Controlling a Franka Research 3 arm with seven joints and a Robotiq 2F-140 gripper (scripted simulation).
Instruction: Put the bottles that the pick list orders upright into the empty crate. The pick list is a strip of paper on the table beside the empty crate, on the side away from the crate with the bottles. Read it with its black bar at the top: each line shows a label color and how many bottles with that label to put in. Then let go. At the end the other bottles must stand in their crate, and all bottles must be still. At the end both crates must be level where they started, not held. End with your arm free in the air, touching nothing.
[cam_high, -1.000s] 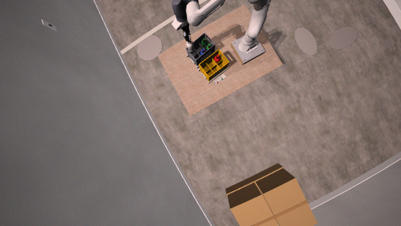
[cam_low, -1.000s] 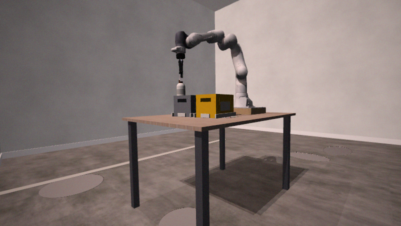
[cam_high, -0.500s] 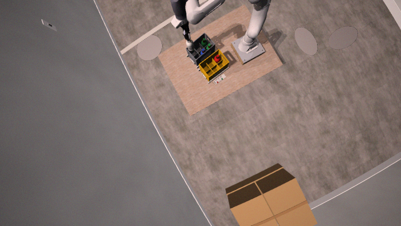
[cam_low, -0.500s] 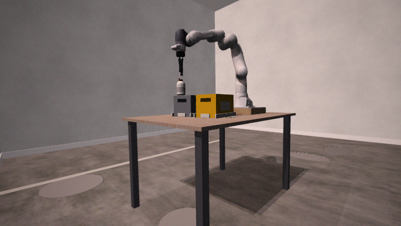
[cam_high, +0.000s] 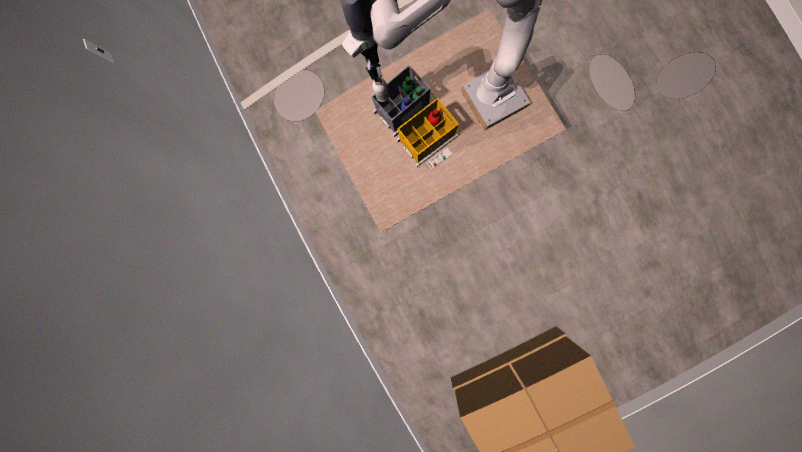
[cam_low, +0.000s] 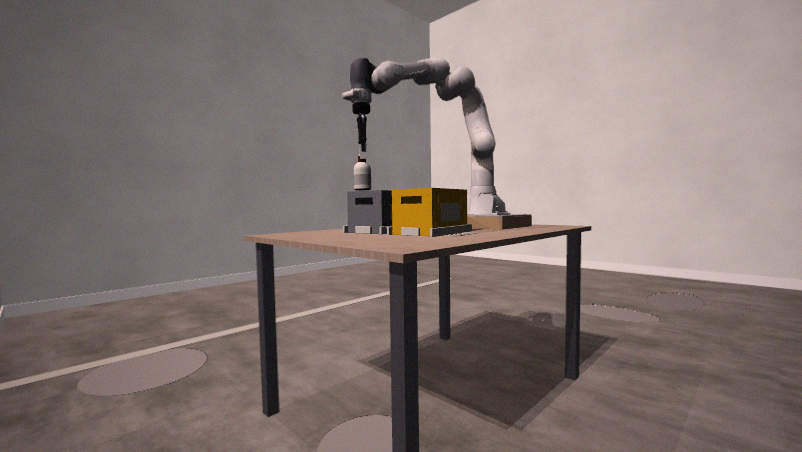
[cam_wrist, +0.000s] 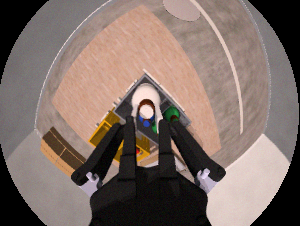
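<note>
Right now the white bottle is 80 mm below my hand. Also, from my hand: blue bottle 260 mm below, 110 mm behind, 60 mm to the left; then red bottle 260 mm below, 230 mm behind, 180 mm to the left; then grey crate 260 mm below, 90 mm behind, 10 mm to the left.
</note>
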